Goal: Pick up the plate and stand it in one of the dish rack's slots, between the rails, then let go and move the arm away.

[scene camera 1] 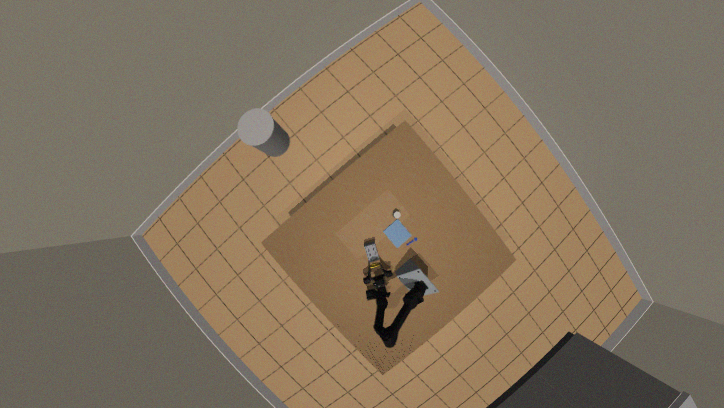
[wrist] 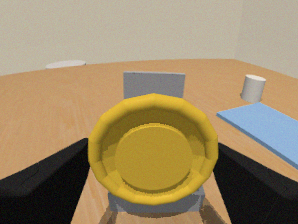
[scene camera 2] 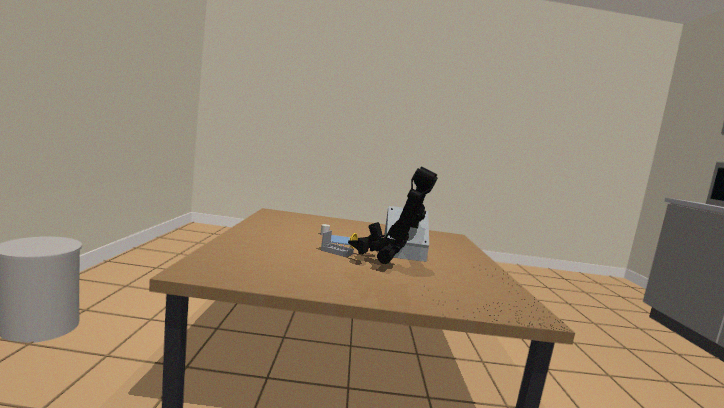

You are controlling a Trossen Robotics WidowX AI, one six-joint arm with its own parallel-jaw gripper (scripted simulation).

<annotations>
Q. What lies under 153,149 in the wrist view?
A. A yellow plate.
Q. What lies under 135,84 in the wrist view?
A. A grey dish rack.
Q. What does my gripper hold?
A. A yellow plate.
</annotations>
